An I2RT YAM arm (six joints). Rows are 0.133 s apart.
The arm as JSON. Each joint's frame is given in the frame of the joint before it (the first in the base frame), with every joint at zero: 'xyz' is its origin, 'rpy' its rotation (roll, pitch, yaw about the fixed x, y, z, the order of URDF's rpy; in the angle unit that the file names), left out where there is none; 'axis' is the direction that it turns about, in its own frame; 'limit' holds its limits. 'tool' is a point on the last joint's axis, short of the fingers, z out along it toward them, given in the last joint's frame.
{
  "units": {
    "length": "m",
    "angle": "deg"
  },
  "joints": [
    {
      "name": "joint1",
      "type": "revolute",
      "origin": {
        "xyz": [
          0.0,
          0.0,
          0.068
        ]
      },
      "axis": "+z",
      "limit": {
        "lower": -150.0,
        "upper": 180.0
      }
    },
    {
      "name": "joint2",
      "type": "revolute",
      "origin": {
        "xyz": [
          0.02,
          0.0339,
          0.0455
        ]
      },
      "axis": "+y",
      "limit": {
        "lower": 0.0,
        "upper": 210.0
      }
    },
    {
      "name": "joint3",
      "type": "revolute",
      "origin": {
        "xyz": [
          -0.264,
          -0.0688,
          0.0
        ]
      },
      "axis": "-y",
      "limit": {
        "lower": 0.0,
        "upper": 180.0
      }
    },
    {
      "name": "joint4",
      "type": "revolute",
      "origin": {
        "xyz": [
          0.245,
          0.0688,
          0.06
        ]
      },
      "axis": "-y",
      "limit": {
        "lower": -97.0,
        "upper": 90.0
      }
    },
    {
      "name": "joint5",
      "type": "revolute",
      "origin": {
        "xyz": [
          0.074,
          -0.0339,
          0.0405
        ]
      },
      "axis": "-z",
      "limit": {
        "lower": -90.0,
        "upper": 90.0
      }
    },
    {
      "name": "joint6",
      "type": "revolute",
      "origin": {
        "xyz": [
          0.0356,
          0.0,
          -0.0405
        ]
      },
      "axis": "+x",
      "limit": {
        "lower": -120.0,
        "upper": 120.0
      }
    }
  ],
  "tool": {
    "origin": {
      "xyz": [
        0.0,
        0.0,
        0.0
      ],
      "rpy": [
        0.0,
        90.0,
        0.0
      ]
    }
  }
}
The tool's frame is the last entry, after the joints.
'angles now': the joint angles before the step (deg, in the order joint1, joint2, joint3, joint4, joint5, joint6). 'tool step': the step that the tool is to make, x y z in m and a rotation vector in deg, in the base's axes. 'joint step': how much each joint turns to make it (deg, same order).
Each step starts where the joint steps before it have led.
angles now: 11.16, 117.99, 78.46, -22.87, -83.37, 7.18
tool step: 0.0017, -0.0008, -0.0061, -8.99, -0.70, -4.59
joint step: 0.02, -0.01, -0.02, -0.94, 10.07, 0.10
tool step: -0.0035, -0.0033, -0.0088, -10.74, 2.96, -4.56
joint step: 0.00, 0.02, 0.01, -4.83, 10.95, 0.18
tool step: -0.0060, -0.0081, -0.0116, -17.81, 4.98, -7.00
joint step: -0.03, -0.02, 0.03, -6.60, 17.86, 2.28
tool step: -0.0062, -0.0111, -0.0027, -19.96, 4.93, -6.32
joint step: 0.03, -0.05, 1.58, -8.71, 19.52, 2.95
